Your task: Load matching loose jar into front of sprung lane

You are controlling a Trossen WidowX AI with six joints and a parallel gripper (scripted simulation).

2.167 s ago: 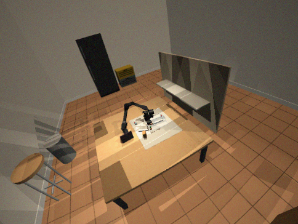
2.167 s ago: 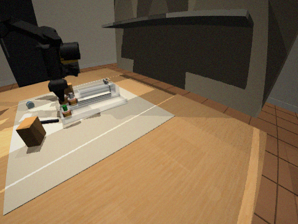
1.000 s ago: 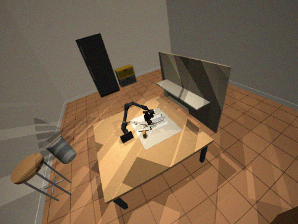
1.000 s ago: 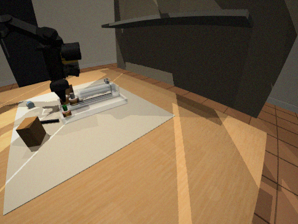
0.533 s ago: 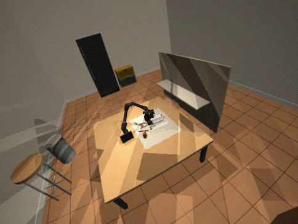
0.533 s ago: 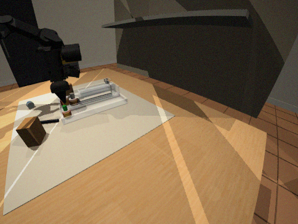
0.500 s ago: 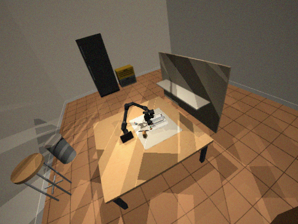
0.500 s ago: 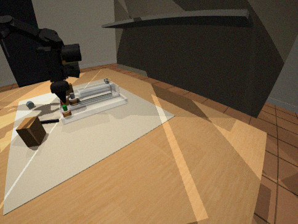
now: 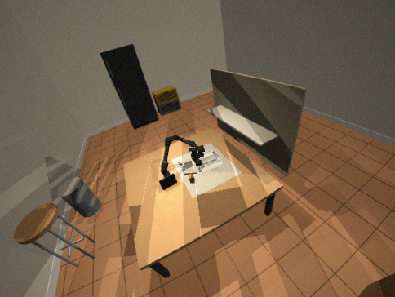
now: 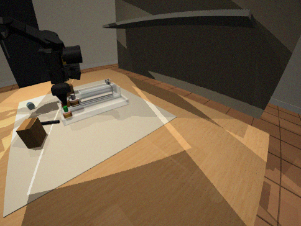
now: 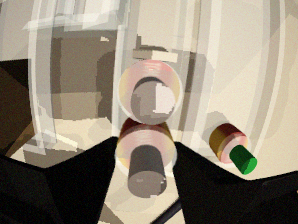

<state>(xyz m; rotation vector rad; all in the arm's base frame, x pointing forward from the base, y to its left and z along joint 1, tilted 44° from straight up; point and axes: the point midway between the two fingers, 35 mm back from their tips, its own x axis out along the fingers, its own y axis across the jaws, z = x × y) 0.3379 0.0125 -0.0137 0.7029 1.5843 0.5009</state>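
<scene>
Right now my gripper tip is 5 cm short of the pale mat, 4 cm above it and 2 cm to the left of it. Round my gripper tip: pusher plate: 15 cm ahead, 1 cm to the left, 1 cm above; then thin black stick: 11 cm behind, 4 cm to the right, 3 cm below.
</scene>
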